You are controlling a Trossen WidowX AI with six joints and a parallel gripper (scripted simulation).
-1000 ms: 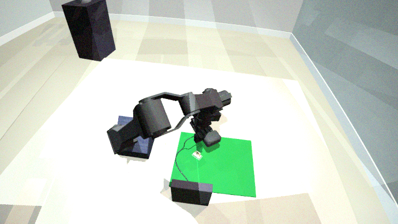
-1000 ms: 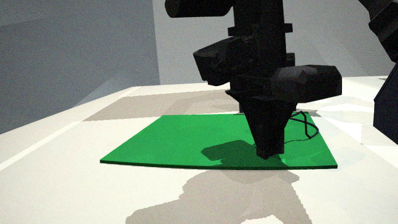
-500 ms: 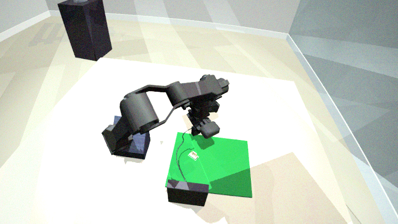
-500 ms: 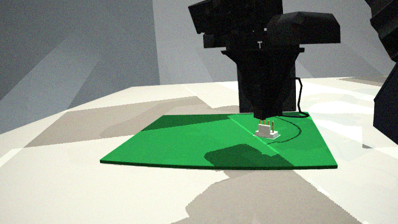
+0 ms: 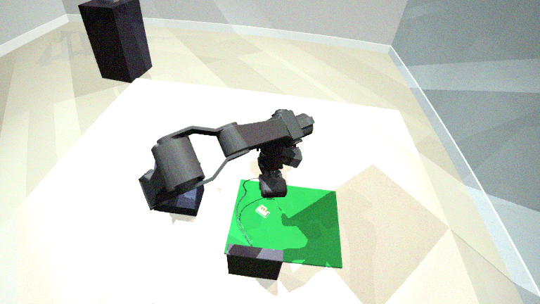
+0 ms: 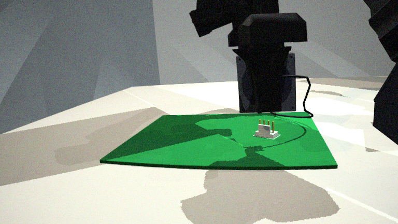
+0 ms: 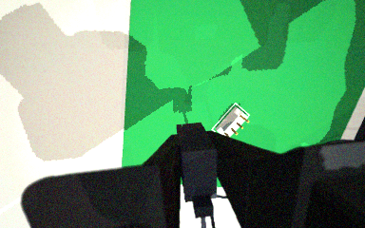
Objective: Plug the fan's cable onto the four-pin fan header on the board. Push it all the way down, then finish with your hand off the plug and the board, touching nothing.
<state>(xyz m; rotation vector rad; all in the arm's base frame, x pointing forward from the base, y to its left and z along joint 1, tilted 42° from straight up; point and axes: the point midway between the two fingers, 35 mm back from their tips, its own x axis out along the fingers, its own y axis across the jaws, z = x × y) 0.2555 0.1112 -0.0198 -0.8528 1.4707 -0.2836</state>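
Now: the green board 7 cm ahead of my gripper tip, 6 cm to the right of it and 8 cm below it. Round my gripper tip: black plug (1 cm behind, 1 cm above); fan (2 cm ahead, 22 cm to the right, 1 cm below).
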